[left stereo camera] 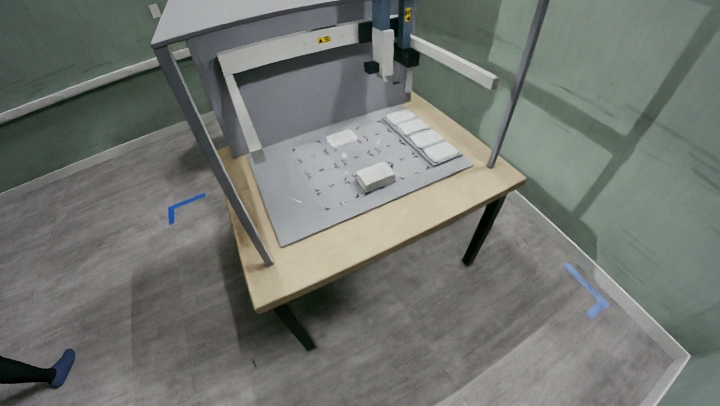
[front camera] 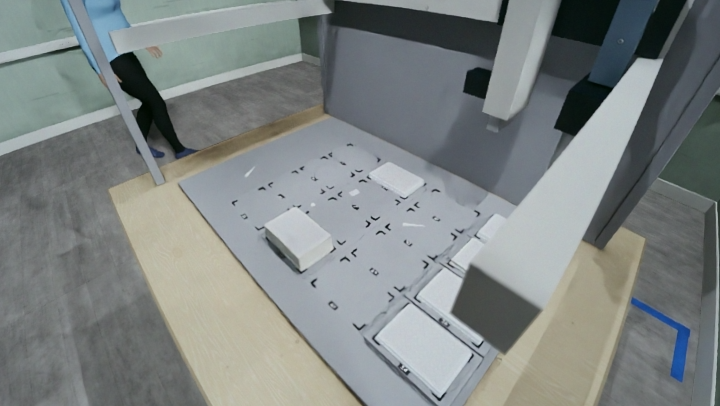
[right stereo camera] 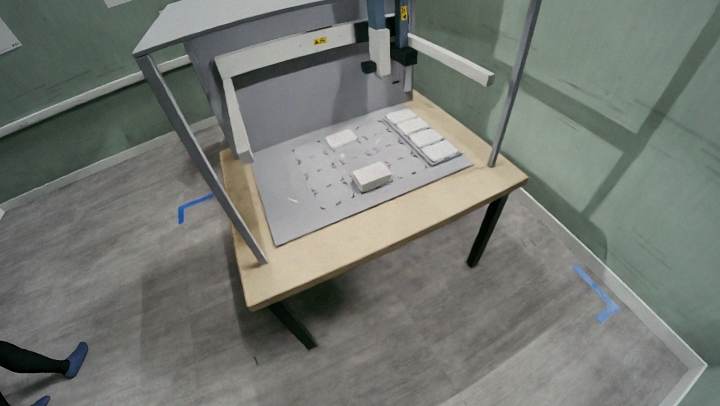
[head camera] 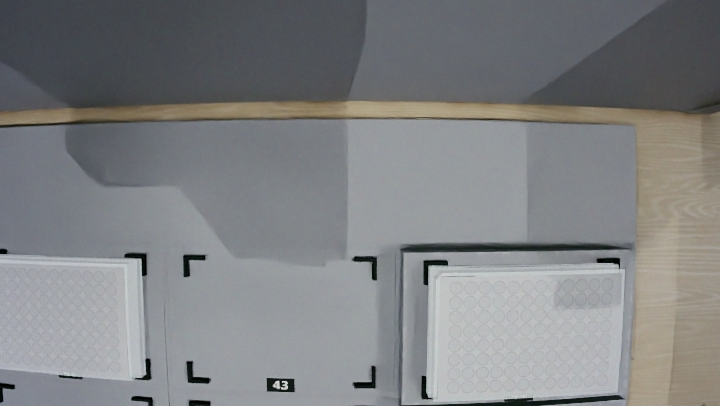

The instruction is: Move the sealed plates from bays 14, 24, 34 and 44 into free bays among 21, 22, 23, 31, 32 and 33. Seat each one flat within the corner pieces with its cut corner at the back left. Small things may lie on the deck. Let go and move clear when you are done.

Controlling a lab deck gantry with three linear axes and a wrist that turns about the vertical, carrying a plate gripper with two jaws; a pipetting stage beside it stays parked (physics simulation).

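Pixels of known places: gripper, fingertip midpoint: [left stereo camera: 401,87] [right stereo camera: 401,86]; robot's base, origin of the base link: [left stereo camera: 327,209] [front camera: 233,203] [right stereo camera: 322,209].
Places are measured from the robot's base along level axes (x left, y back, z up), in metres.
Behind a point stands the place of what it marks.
Sealed white plates stand in the right column: bay 14 [front camera: 423,348] {x 0.037, y -0.560, z 0.029 m} [left stereo camera: 441,151] {x 0.035, y -0.549, z 0.029 m} [right stereo camera: 440,150] {x 0.036, y -0.551, z 0.029 m}, bay 24 [front camera: 439,290] {x 0.141, y -0.517, z 0.029 m} [left stereo camera: 426,137] {x 0.149, y -0.554, z 0.029 m}, bay 34 [front camera: 468,253] {x 0.253, y -0.510, z 0.029 m} [left stereo camera: 412,126] {x 0.253, y -0.549, z 0.029 m} and bay 44 [front camera: 490,226] {x 0.356, y -0.506, z 0.029 m} [head camera: 526,332] {x 0.367, y -0.552, z 0.029 m} [left stereo camera: 399,117] {x 0.351, y -0.539, z 0.029 m}. The bay 44 plate's cut corner is at the back left in the head view. Bays 21, 22, 23, 31, 32 and 33 hold no plates. A flat white square [front camera: 354,192] {x 0.248, y -0.186, z 0.001 m} lies in bay 32, and a thin sliver [front camera: 413,224] {x 0.260, y -0.368, z 0.006 m} in bay 33. My gripper [front camera: 493,125] [left stereo camera: 385,78] is raised high near the back wall, away from the plates; its jaws are too unclear to judge.
A tall white block [front camera: 298,237] {x 0.033, y -0.247, z 0.042 m} [left stereo camera: 375,176] {x 0.025, y -0.218, z 0.042 m} [right stereo camera: 372,176] {x 0.023, y -0.221, z 0.042 m} stands in bay 12. Another plate [front camera: 396,179] {x 0.354, y -0.237, z 0.014 m} [head camera: 60,317] {x 0.365, y -0.236, z 0.014 m} [left stereo camera: 341,138] {x 0.353, y -0.222, z 0.014 m} is in bay 42. A small white bit [front camera: 312,204] {x 0.140, y -0.150, z 0.004 m} lies near bay 22, and a sliver [front camera: 249,171] {x 0.097, y 0.090, z 0.005 m} at the deck's left. The parked stage [front camera: 582,103] hangs to the right.
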